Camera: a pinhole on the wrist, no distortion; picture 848 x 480 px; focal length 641.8 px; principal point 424.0 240.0 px. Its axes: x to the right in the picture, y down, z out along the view. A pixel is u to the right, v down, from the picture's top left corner.
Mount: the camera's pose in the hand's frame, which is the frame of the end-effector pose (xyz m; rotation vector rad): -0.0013 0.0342 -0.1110 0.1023 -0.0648 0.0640
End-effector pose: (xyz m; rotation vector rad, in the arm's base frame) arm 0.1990 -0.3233 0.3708 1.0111 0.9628 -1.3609
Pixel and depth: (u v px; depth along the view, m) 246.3 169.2 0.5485
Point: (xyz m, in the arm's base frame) 0.0917 -0.6637 0.6679
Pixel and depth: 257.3 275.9 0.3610
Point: 0.2012 -0.5203 0.5560
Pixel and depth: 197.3 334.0 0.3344
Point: 0.2320 -0.4901 0.5723
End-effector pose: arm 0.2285 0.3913 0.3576 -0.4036 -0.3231 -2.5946
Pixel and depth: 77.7 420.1 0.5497
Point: 0.6655 0.5709 0.6582
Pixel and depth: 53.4 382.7 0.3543
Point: 0.5065 0.5076 0.5063
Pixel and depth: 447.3 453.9 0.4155
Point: 0.3816 0.3844 0.6638
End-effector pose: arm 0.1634 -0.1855 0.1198 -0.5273 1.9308 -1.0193
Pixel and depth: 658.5 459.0 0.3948
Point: 0.3653 -0.3190 -0.1337
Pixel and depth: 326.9 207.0 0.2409
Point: 0.2959 -0.2095 0.1137
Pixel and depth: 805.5 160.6 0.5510
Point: 0.3842 -0.6315 -0.1005
